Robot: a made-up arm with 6 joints.
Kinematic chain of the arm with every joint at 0, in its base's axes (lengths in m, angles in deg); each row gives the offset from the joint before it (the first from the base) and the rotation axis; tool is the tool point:
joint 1: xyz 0 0 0.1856 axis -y
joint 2: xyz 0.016 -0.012 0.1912 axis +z
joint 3: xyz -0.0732 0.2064 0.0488 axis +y
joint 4: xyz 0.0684 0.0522 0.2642 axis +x
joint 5: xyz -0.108 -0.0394 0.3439 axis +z
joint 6: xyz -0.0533 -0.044 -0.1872 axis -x
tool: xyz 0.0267 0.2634 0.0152
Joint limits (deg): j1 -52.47..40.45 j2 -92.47..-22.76 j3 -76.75..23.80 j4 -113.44..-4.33 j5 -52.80..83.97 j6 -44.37..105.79
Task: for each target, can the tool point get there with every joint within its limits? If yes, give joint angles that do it. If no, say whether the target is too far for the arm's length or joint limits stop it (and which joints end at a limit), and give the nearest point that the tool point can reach.
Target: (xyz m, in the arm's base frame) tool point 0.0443 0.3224 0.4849
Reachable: yes | joints -10.43 -48.47 -53.11 -43.88 1.00 72.88
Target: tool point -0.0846 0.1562 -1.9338
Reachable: no: too far | nearest point 0.4314 0.2568 -0.2400 | short by 1.774 m
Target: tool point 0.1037 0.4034 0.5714
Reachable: yes | joints 23.46 -59.49 -28.93 -70.26 12.13 14.99
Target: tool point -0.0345 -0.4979 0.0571
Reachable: no: joint limits stop it (at a limit: joint 1, joint 2, joint 3, joint 4, joint 5) | nearest point 0.4370 -0.1061 0.1152 | short by 0.616 m
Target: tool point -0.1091 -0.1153 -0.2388
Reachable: no: joint limits stop it (at a limit: joint 1, joint 2, joint 3, joint 4) | nearest point 0.3025 0.1636 -0.0823 | short by 0.521 m
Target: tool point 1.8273 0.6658 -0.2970
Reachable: no: too far | nearest point 0.8633 0.3280 0.1105 | short by 1.100 m
